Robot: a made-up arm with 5 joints.
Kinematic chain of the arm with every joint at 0, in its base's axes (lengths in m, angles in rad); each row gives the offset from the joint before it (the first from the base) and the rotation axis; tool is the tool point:
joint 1: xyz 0 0 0.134 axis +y
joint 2: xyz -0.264 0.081 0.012 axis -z
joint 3: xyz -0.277 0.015 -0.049 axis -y
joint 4: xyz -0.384 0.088 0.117 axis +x
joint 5: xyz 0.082 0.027 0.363 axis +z
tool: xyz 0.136 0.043 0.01
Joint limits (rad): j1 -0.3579..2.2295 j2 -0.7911..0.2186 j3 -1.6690..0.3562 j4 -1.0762..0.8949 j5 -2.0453..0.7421
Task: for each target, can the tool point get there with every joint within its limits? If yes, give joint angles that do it. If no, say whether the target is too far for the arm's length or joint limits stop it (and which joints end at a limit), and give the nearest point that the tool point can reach.
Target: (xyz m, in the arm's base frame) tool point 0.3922 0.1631 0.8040
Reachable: yes | joints 1.3584 -0.2251 -0.4551 -0.3963 -1.5154
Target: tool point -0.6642 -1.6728 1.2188
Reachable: no: too far | nearest point -0.3808 -0.5321 0.7559 | short by 1.263 m
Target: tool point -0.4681 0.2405 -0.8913
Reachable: no: joint limits stop it (at a limit: joint 1, joint 3, joint 4, joint 5) | nearest point -0.9276 0.2943 -0.1768 | short by 0.851 m
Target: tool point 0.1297 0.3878 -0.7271
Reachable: no: joint limits stop it (at a limit: joint 1, joint 2, joint 5) | nearest point 0.2163 0.2834 -0.0297 | short by 0.710 m
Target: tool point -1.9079 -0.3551 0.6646
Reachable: no: too far | nearest point -1.0341 -0.1237 0.4216 | short by 0.936 m
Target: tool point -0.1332 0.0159 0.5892
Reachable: yes | joints 0.3346 0.0099 -0.9340 0.7212 0.2634
